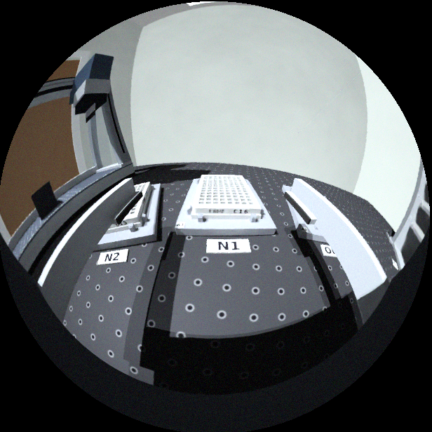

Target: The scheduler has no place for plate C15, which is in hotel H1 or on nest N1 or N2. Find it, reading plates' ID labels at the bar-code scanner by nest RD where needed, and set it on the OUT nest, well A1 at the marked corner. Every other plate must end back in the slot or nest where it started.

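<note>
My gripper point(213, 181) is open, its two fingers standing left and right of the N1 plate with nothing between the pads. A white well plate point(224, 192) sits on nest N1 point(225, 232); its front label reads C16. Another white plate point(140, 208) sits on nest N2 point(131, 240), partly behind the left finger, and its label cannot be read. The OUT nest point(313, 232) is mostly hidden behind the right finger; a small part of its front corner shows, and whether it holds anything cannot be told.
Name cards N1 point(228, 246) and N2 point(112, 257) lie in front of their nests. A dark blue box point(95, 70) on a grey post stands at the left, near a brown panel point(40, 150). A pale slotted structure point(414, 237) shows at the right edge.
</note>
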